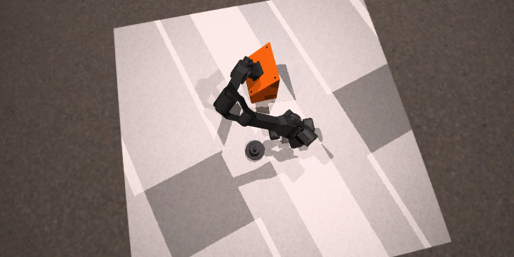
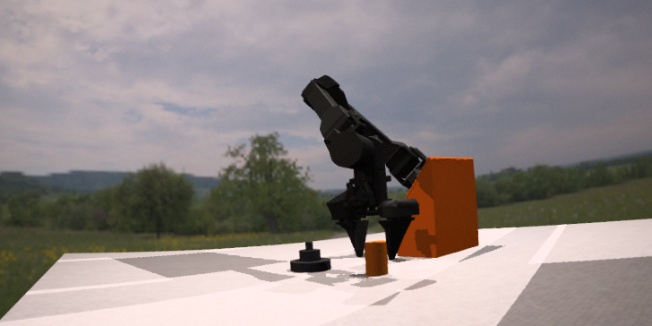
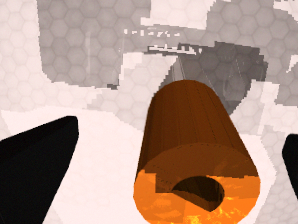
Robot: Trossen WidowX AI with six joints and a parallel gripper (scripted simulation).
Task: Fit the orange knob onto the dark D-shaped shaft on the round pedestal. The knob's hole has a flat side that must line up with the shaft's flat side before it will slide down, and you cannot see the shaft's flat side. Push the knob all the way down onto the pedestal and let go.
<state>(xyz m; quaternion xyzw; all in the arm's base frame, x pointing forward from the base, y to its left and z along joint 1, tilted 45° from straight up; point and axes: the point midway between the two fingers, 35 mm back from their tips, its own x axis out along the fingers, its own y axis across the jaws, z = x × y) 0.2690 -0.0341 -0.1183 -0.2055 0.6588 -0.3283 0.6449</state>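
Right now my gripper tip is 1 cm past the orange knob. From my gripper tip the other things lie so: dark pedestal with shaft (16 cm to the right, 2 cm ahead).
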